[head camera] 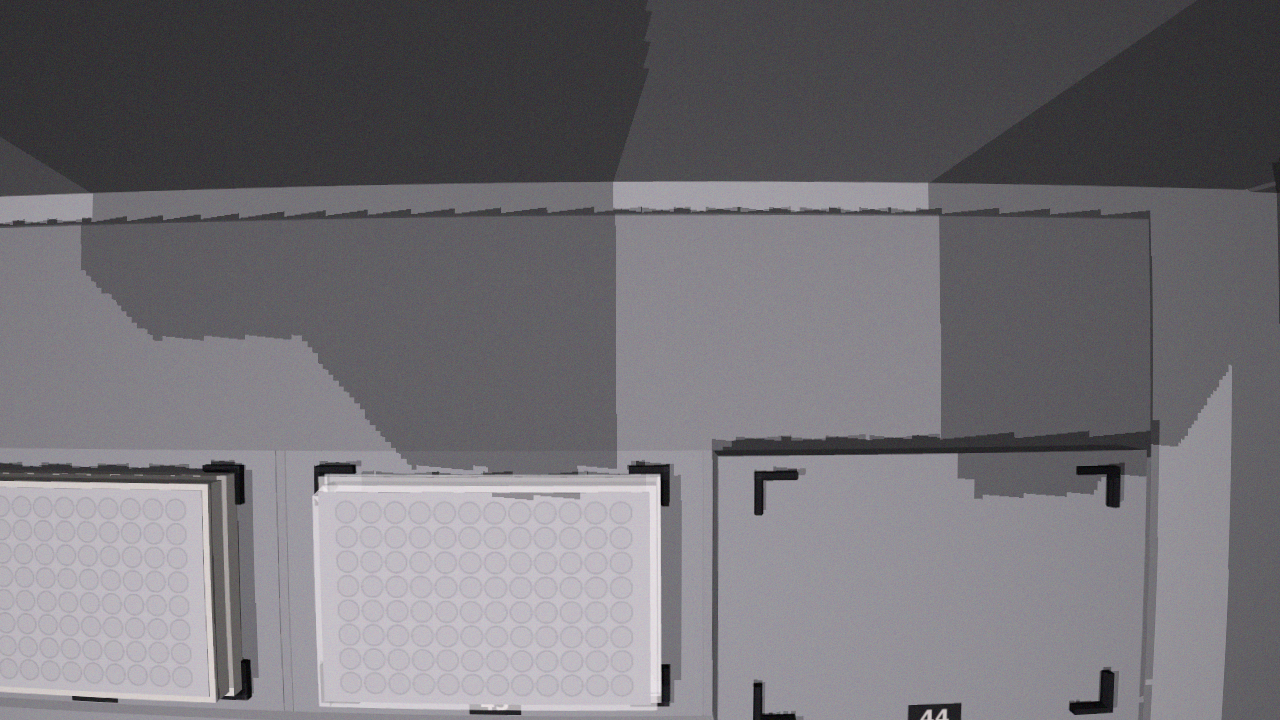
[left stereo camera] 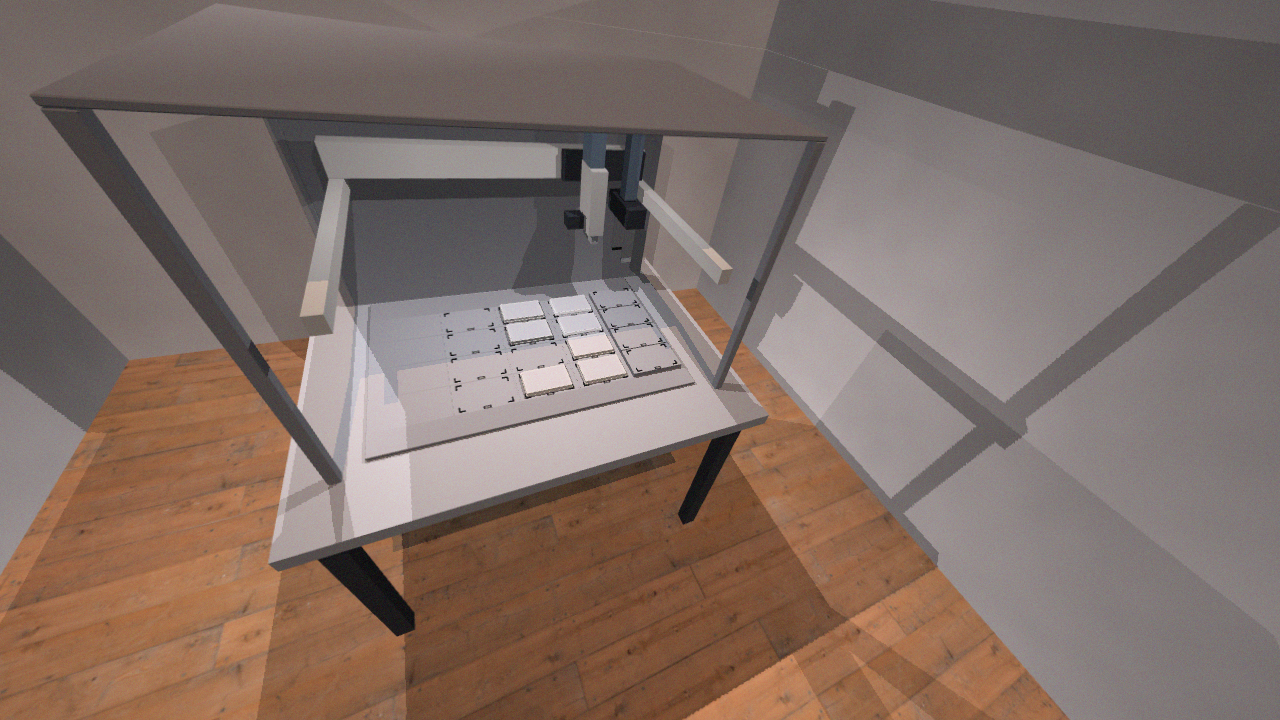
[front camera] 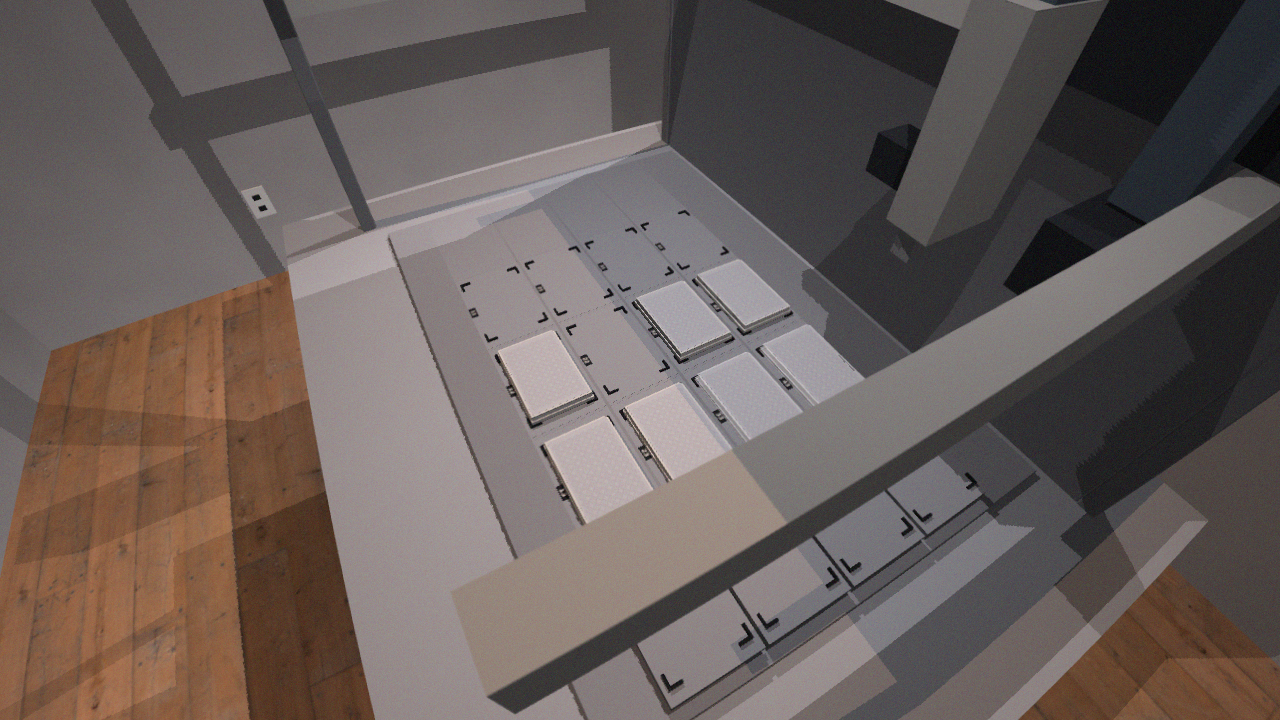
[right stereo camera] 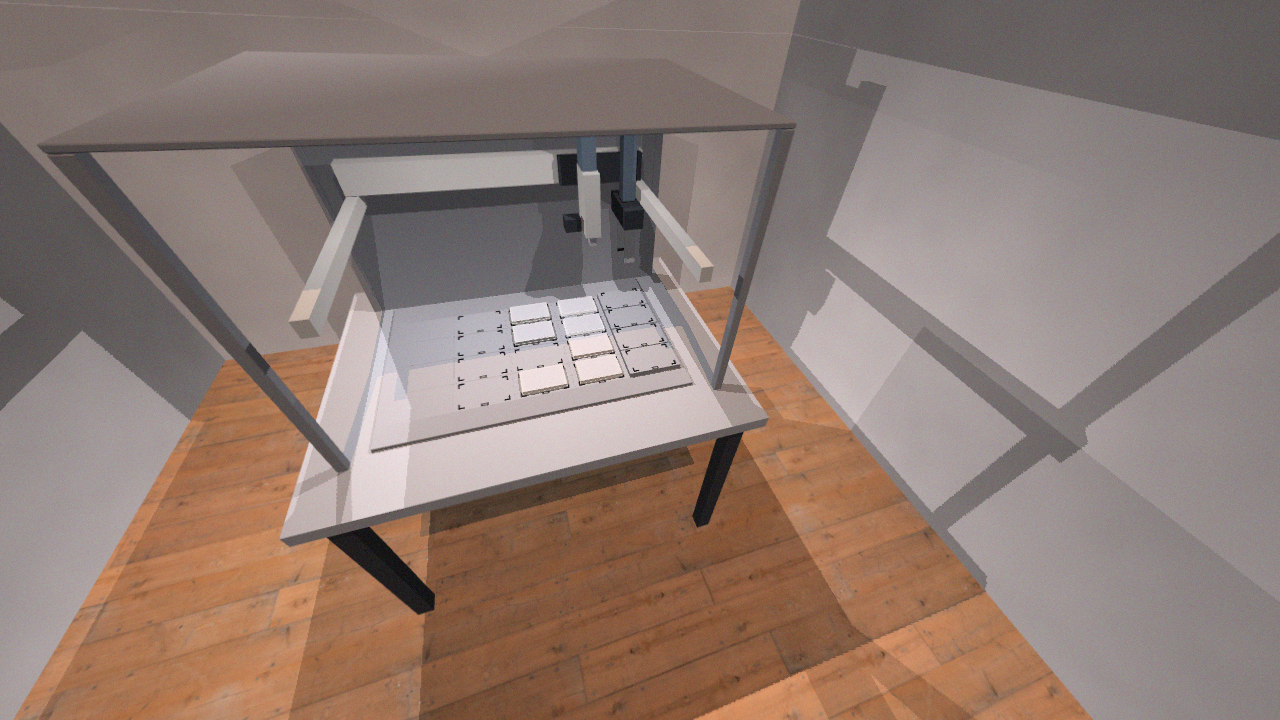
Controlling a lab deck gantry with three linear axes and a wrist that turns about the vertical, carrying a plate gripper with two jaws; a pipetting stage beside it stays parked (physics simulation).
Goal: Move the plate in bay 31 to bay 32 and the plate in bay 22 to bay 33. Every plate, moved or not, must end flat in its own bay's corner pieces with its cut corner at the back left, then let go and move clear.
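Frame: origin at the robot's base, x ahead, y left, z up, level; metres.
Seen in the pictures: gripper, fingertip midpoint: (left stereo camera: 620, 255) (right stereo camera: 625, 255); robot's base, link origin: (left stereo camera: 460, 411) (front camera: 463, 286) (right stereo camera: 459, 408).
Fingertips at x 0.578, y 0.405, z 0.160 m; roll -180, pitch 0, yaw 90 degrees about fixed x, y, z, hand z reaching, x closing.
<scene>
Pixels of each thing's top centre, then the offset from my fingertips to it. "spot": a spot on its surface instead.
- white plate, top centre: (front camera: 682, 314) (left stereo camera: 529, 330) (right stereo camera: 533, 331) 0.350 m back, 0.148 m right, 0.145 m down
- Bay 31, surface spot: (front camera: 628, 258) (left stereo camera: 474, 341) spot: 0.513 m back, 0.148 m right, 0.160 m down
- bay 22, surface spot: (front camera: 617, 349) (left stereo camera: 538, 356) spot: 0.347 m back, 0.255 m right, 0.160 m down
- bay 12, surface spot: (front camera: 546, 376) spot: 0.339 m back, 0.362 m right, 0.145 m down
- bay 13, surface spot: (front camera: 597, 469) spot: 0.186 m back, 0.364 m right, 0.146 m down
- bay 23, surface spot: (front camera: 671, 428) spot: 0.193 m back, 0.262 m right, 0.146 m down
- bay 42, surface spot: (head camera: 98, 591) (front camera: 749, 296) spot: 0.333 m back, 0.041 m right, 0.146 m down
- bay 43, surface spot: (head camera: 487, 591) spot: 0.184 m back, 0.038 m right, 0.145 m down
- Bay 44, surface spot: (head camera: 930, 582) spot: 0.025 m back, 0.036 m right, 0.145 m down
A white plate (front camera: 682, 317) (left stereo camera: 529, 331) (right stereo camera: 534, 332) lies in bay 32, and another (front camera: 747, 394) (left stereo camera: 579, 325) (right stereo camera: 583, 324) lies in bay 33. Both look flat; their cut corners are too small to make out. Bay 31 (front camera: 628, 258) (left stereo camera: 473, 342) and bay 22 (front camera: 617, 349) (left stereo camera: 539, 357) hold no plate. My gripper (left stereo camera: 621, 254) (right stereo camera: 624, 255) hangs high at the back right, away from these plates. Its small jaw ends look apart, with no plate between them. The jaws do not show in the front view.
Other white plates lie in bay 12 (front camera: 546, 376), bay 13 (front camera: 597, 469), bay 23 (front camera: 671, 428), bay 42 (front camera: 742, 293) (head camera: 98, 591) and bay 43 (head camera: 487, 591). Bay 44 (head camera: 930, 582) is bare. The pipetting stage (left stereo camera: 594, 201) (right stereo camera: 589, 204) hangs left of the gripper. A rail (front camera: 769, 474) crosses the front view.
</scene>
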